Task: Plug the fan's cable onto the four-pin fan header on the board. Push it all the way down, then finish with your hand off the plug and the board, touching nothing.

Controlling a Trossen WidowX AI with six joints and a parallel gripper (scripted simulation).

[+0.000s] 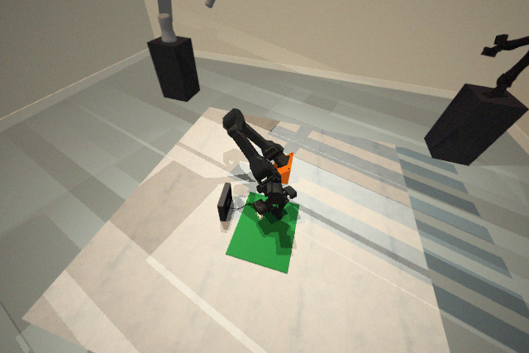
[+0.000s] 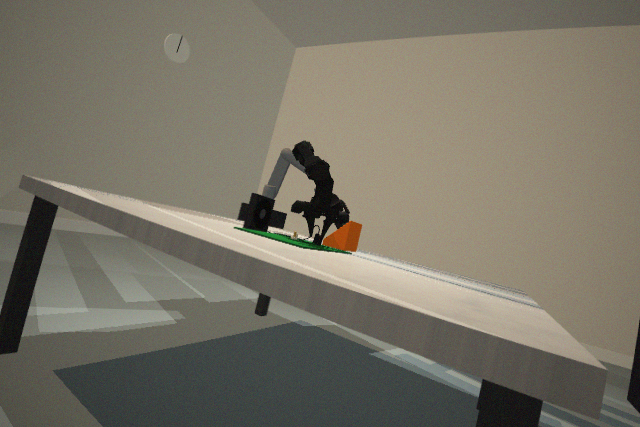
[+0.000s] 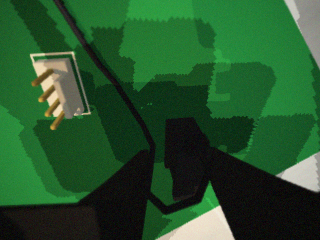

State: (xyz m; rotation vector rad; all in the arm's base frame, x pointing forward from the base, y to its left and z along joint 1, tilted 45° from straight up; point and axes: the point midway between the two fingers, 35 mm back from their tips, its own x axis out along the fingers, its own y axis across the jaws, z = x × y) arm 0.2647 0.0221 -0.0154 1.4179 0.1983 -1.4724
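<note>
Right now the four-pin header is 2 cm ahead of my gripper tip, 7 cm to the right of it and 2 cm below it. From my gripper tip the other things lie so: green board 6 cm ahead, 3 cm to the right, 4 cm below; black fan 4 cm ahead, 21 cm to the right, 3 cm above; black fan cable plug 1 cm to the left.
</note>
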